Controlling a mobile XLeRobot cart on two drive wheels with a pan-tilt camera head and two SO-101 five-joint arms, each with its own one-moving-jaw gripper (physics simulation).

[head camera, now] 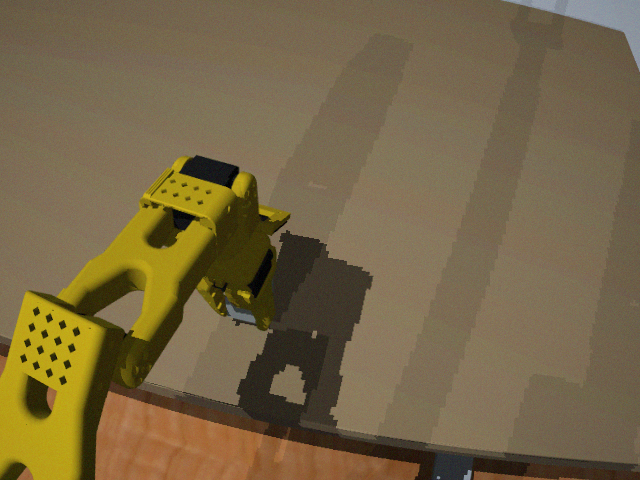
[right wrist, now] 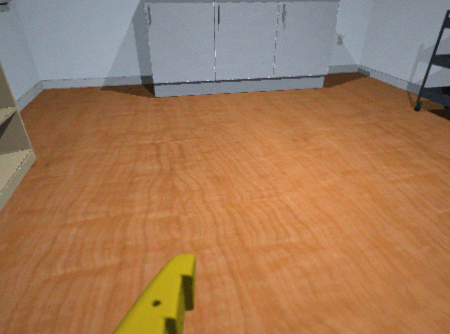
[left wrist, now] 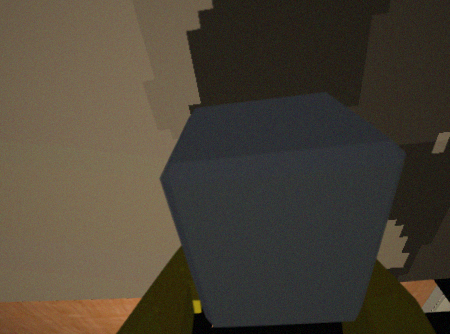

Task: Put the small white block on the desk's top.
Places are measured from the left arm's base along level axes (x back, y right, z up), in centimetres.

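Pixels of known places: left hand at its tool point: (head camera: pixel 226 312) (left wrist: pixel 213 244); right hand at its tool point: (right wrist: pixel 194 274).
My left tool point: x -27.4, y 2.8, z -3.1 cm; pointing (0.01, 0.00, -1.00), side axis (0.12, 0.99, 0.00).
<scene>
Behind a point stands the place of what it marks.
The small white block (head camera: pixel 240 313) @[x -27.3, y 4.1, z -2.5 cm] (left wrist: pixel 285 230) looks grey-blue in shade and sits between the jaws of my left gripper (head camera: pixel 242 317) @[x -27.4, y 2.8, z -3.1 cm] (left wrist: pixel 282 285), which is shut on it. Both are low over the near part of the brown desk top (head camera: pixel 129 103) @[x -53.9, y -20.1, z -5.5 cm] (left wrist: pixel 75 200) @[x -27.5, y -2.8, z -5.5 cm], inside its front edge. Whether the block touches the desk cannot be told; its underside is hidden. In the right wrist view, one notched jaw of my right gripper (right wrist: pixel 185 272) @[x 23.9, y 27.6, z 9.8 cm] shows at the bottom, so it is open; it points out over the wooden floor, and the block does not show there.
The desk's front edge runs across the lower head view, with orange wooden floor (head camera: pixel 180 428) @[x -36.1, y -19.9, z -77.5 cm] (right wrist: pixel 250 200) @[x 138.2, y -9.8, z -77.5 cm] below it. Dark arm shadows lie on the desk. The right wrist view shows a white cabinet (right wrist: pixel 182 45) @[x 316.9, y 6.9, z -29.2 cm] at the back, a beige shelf unit (right wrist: pixel 15 170) @[x 180.3, y 110.6, z -70.1 cm] at left and a dark cart (right wrist: pixel 442 61) @[x 226.9, y -187.1, z -34.3 cm] at right.
</scene>
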